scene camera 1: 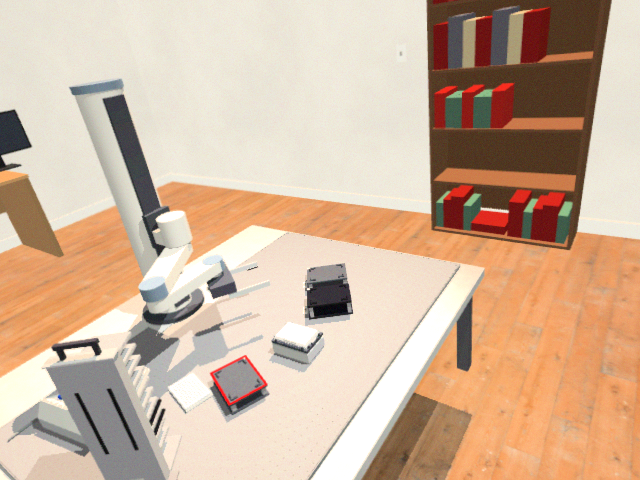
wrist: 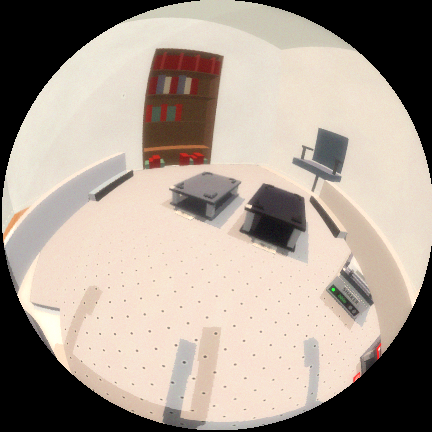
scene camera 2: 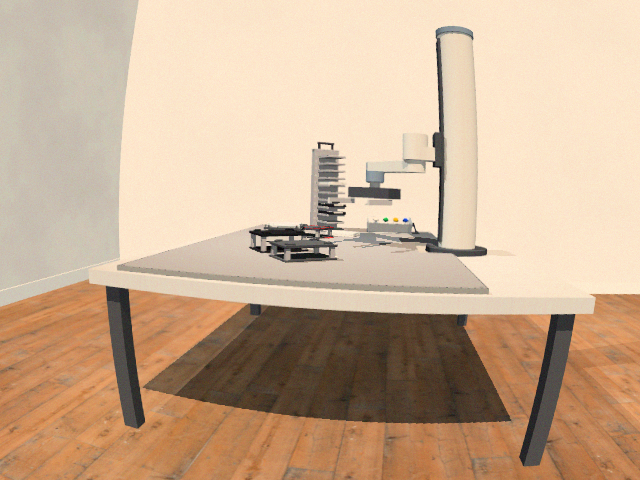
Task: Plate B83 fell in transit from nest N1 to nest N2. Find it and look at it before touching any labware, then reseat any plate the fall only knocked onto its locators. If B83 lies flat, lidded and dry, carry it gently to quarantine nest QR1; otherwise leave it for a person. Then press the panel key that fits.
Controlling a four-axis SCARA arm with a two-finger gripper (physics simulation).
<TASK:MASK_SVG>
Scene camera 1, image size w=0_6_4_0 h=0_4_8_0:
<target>my gripper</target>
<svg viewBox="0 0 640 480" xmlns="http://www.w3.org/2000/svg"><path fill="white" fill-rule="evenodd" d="M206 282L213 299L229 295L229 298L232 299L271 286L270 281L266 280L237 290L232 274L258 268L257 261L232 269L228 269L224 261L225 269Z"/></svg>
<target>flat white lid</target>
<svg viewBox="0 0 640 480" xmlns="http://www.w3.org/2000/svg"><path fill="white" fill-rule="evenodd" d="M193 372L168 387L186 411L212 394Z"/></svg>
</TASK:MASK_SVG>
